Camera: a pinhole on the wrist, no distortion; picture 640 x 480 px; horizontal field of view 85.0 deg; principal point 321.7 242.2 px. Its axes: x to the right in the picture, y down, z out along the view. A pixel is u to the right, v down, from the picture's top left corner.
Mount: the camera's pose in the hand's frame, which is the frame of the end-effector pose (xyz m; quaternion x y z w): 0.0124 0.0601 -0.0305 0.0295 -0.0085 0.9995 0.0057
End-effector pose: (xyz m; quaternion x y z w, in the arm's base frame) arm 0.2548 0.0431 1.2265 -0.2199 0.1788 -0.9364 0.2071
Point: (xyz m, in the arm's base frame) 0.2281 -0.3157 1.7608
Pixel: 124 228
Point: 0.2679 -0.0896 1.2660
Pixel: 170 101
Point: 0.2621 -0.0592 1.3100
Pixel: 190 252
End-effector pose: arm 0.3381 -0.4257 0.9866 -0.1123 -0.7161 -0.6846 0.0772
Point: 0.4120 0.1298 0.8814
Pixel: 389 309
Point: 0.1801 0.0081 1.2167
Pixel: 171 130
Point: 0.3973 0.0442 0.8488
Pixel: 396 347
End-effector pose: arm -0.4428 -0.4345 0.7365 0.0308 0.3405 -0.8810 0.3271
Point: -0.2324 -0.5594 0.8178
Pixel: 577 83
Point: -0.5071 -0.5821 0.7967
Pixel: 121 344
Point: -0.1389 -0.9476 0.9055
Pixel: 353 31
